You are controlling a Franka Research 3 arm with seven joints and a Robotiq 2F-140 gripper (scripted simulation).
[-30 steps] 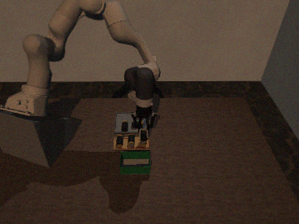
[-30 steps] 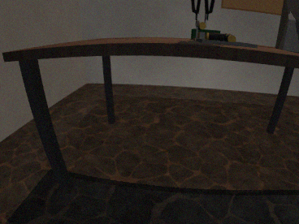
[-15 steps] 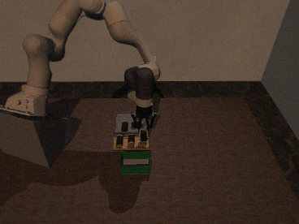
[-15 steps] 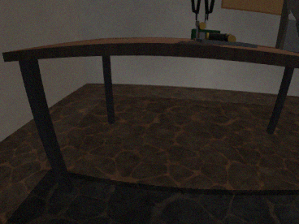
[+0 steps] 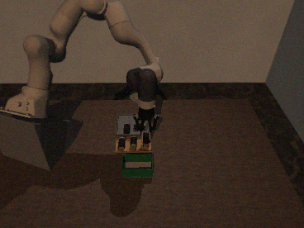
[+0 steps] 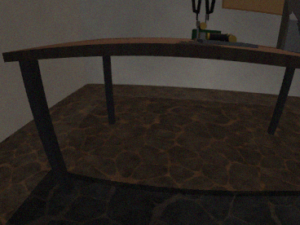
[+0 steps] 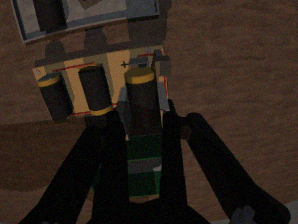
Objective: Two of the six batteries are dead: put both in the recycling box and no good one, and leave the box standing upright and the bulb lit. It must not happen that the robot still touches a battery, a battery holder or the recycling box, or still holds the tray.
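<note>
Now: hand 40 mm to the right of the yellow bulb, 20 mm short of it and 20 mm above it. Also, from my hand: grey tray 180 mm to the left, 90 mm below, 70 mm behind; green recycling box 160 mm to the right, 80 mm below, 40 mm behind.
</note>
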